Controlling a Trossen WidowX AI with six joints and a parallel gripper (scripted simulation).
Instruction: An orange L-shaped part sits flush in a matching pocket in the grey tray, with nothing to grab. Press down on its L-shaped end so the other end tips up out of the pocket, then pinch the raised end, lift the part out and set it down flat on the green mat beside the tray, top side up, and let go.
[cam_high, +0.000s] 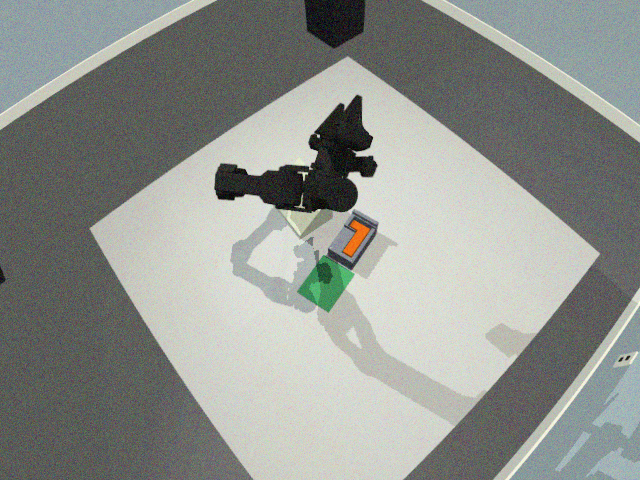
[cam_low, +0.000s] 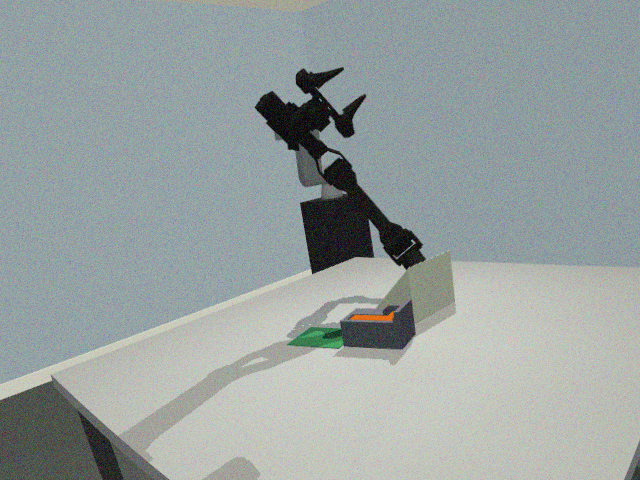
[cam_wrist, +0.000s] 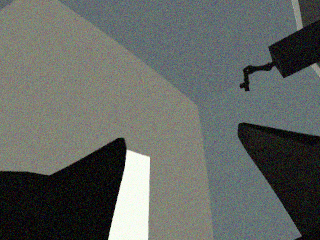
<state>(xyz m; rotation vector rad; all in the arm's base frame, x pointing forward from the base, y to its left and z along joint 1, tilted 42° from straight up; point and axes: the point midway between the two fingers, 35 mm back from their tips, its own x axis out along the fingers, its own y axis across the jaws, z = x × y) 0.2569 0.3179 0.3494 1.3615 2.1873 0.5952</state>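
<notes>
My gripper tip is now 560 mm above the orange L-shaped part, 40 mm short of it and 10 mm to the right of it. The rest, counted from my gripper tip: green mat (620 mm below, 160 mm to the right, 80 mm ahead).
</notes>
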